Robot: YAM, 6 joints.
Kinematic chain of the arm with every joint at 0, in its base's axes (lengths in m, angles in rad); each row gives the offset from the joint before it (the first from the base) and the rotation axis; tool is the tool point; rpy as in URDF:
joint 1: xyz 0 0 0.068 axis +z
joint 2: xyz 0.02 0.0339 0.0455 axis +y
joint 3: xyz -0.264 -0.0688 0 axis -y
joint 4: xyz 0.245 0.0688 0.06 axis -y
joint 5: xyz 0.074 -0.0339 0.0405 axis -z
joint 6: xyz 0.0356 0 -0.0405 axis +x
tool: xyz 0 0 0 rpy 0 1.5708 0
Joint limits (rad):
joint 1: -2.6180..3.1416
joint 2: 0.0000..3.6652
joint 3: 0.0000..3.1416
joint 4: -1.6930..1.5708
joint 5: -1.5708..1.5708
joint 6: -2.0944..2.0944
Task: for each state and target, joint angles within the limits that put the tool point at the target. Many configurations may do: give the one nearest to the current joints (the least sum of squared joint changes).
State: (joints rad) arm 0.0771 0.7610 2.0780 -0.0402 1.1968 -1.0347
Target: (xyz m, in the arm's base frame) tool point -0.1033 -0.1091 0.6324
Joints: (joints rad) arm 0.5874 0.7708 2.1015 -0.0305 1.2313 -1.0347
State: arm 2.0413 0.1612 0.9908 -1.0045 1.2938 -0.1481
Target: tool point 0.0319 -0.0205 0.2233
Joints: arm 1.6226 0.0000 0.5886 -1.5654 1.0452 -0.1481
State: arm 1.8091 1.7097 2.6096 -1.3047 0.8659 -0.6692
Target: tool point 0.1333 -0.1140 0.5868
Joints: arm 2.2665 0.9880 2.8764 -1.4633 0.9650 -0.6692
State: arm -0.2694 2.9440 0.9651 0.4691 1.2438 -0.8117
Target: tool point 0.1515 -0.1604 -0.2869
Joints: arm -0.6655 3.3987 1.3484 0.5096 1.1585 -0.8117
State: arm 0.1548 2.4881 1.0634 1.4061 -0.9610 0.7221
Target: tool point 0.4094 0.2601 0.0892
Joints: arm 0.5074 2.5191 1.3767 1.3507 -0.9246 0.7221
